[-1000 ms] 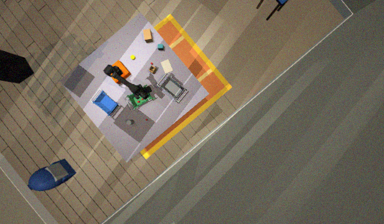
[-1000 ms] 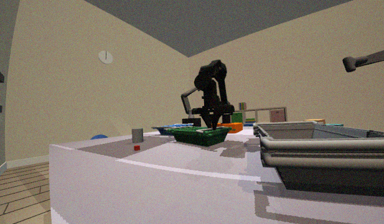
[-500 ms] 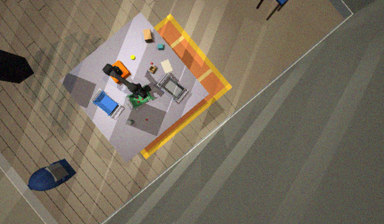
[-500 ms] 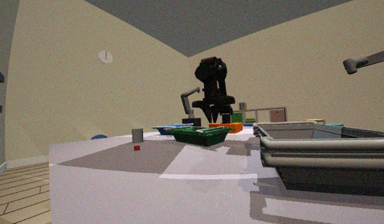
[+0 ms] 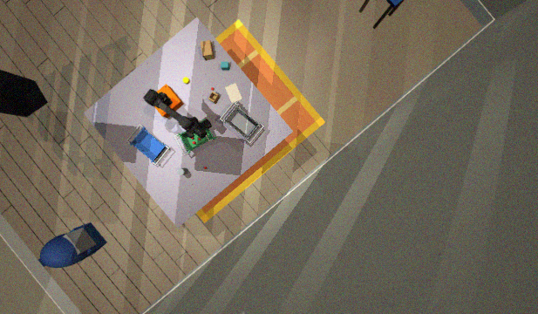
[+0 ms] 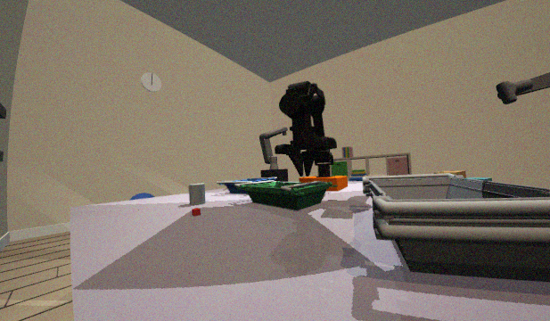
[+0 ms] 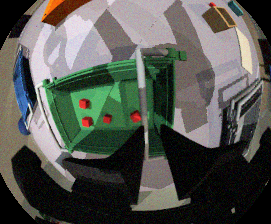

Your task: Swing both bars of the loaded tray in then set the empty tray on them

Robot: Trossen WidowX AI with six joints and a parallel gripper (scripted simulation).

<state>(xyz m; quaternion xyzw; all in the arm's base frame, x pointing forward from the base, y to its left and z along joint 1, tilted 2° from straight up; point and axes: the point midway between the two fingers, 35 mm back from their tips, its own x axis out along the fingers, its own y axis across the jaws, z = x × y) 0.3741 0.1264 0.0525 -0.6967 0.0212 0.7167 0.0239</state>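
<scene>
Right now my gripper tip is 170 mm past the blue tray, 460 mm to the left of it and 40 mm above it. From my gripper tip the other things lie so: cardboard box 570 mm behind, 380 mm to the left, 60 mm below; teal block 380 mm behind, 440 mm to the left, 60 mm below.
</scene>
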